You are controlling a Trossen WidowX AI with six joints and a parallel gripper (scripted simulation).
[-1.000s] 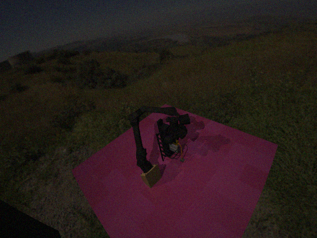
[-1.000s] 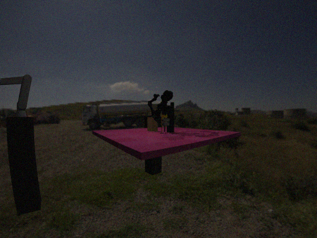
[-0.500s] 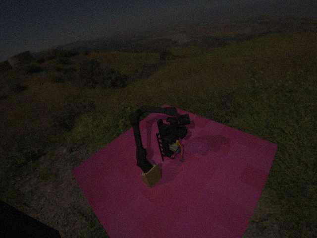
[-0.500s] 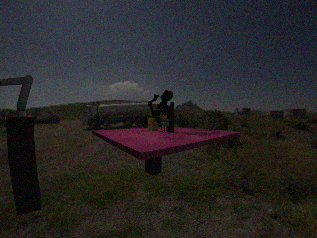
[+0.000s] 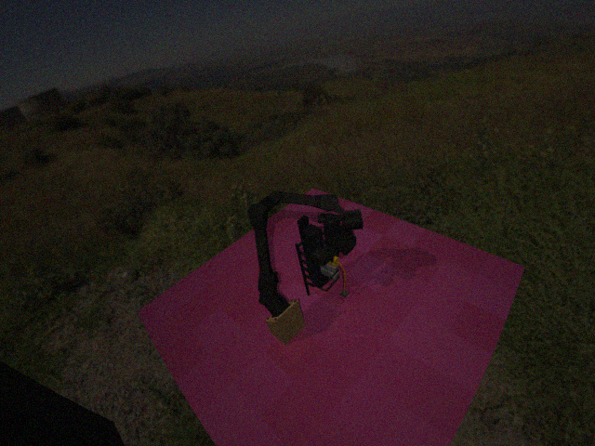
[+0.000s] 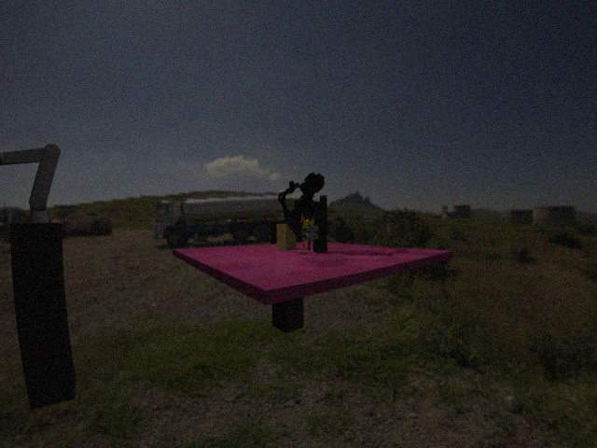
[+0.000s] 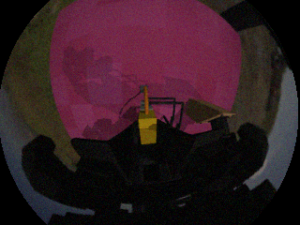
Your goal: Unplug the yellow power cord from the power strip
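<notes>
Now: gripper tip 30 mm to the right of the yellow plug.
</notes>
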